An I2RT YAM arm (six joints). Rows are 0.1 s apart.
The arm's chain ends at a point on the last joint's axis. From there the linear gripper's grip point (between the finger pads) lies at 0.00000 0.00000 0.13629 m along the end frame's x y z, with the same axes.
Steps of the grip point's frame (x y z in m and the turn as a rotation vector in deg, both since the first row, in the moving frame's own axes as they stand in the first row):
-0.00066, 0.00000, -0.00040, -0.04, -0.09, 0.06
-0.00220, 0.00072, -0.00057, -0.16, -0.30, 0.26
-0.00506, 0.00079, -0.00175, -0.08, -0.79, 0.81
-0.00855, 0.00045, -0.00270, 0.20, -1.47, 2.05
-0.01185, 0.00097, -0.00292, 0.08, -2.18, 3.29
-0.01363, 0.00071, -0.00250, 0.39, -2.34, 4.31
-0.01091, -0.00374, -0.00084, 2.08, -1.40, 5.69
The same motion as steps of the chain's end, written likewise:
-0.00045, -0.00010, -0.00040, -0.04, -0.09, 0.06
-0.00149, 0.00034, -0.00057, -0.16, -0.30, 0.26
-0.00318, 0.00061, -0.00174, -0.08, -0.79, 0.81
-0.00506, 0.00099, -0.00265, 0.20, -1.47, 2.05
-0.00667, 0.00131, -0.00282, 0.08, -2.18, 3.29
-0.00811, 0.00185, -0.00238, 0.39, -2.34, 4.31
-0.00783, 0.00136, -0.00071, 2.08, -1.40, 5.69

